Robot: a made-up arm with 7 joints.
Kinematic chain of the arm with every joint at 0, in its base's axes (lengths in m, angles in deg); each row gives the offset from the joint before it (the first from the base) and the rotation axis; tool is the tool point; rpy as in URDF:
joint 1: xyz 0 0 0.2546 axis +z
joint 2: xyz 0 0 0 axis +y
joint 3: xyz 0 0 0.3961 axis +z
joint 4: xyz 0.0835 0 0 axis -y
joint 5: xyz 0.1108 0 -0.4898 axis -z
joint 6: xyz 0 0 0 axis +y
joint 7: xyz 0.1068 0 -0.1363 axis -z
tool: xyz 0 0 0 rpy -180 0 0
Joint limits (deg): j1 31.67..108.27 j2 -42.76..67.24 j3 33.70..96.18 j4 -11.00..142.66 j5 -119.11..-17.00 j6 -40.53..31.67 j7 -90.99..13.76
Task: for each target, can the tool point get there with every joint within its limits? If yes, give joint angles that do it. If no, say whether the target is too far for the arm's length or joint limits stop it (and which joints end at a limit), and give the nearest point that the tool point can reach.
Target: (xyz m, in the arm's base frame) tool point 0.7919 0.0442 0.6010
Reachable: no: joint limits stop it (at a limit: joint 1, joint 3, joint 4, joint 5, joint 6) | nearest point 0.6765 0.5859 0.6935 | short by 0.562 m
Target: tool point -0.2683 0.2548 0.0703
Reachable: yes | joints 51.89 -10.88 74.49 13.48 -80.27 2.61 -59.01
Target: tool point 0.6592 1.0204 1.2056
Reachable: no: too far | nearest point 0.4589 0.7104 0.9167 | short by 0.469 m
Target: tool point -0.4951 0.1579 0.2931
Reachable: yes | joints 56.63 4.71 88.70 41.82 -107.58 -31.26 -39.24
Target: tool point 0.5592 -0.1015 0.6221
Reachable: no: joint limits stop it (at a limit: joint 1, joint 2, joint 3, joint 4, joint 5, joint 6) | nearest point 0.0583 -0.1614 0.3438 | short by 0.576 m
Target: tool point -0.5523 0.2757 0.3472
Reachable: yes | joints 88.08 -2.14 52.80 42.35 -64.40 -19.61 -70.20
